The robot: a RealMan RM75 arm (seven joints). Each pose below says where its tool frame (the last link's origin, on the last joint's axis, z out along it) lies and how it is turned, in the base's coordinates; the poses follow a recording.
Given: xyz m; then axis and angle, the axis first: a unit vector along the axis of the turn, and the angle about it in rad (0 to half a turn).
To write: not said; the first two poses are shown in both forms.
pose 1, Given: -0.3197, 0.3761, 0.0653, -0.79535, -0.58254, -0.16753, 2.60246
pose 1, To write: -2.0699, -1.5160, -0.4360, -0.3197, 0.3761, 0.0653
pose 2, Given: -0.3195, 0.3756, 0.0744, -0.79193, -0.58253, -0.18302, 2.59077
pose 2, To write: -2.0517, -1.5092, -0.4742, -0.3195, 0.3756, 0.0744
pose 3, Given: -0.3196, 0.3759, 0.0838, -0.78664, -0.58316, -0.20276, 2.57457
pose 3, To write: -2.0253, -1.5014, -0.5220, -0.3196, 0.3759, 0.0838
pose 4, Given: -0.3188, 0.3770, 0.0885, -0.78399, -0.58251, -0.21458, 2.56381
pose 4, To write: -2.0100, -1.4934, -0.5501, -0.3188, 0.3770, 0.0885
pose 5, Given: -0.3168, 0.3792, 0.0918, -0.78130, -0.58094, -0.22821, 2.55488
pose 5, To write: -1.9961, -1.4842, -0.5830, -0.3168, 0.3792, 0.0918
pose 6, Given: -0.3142, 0.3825, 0.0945, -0.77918, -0.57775, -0.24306, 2.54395
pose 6, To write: -1.9822, -1.4698, -0.6183, -0.3142, 0.3825, 0.0945
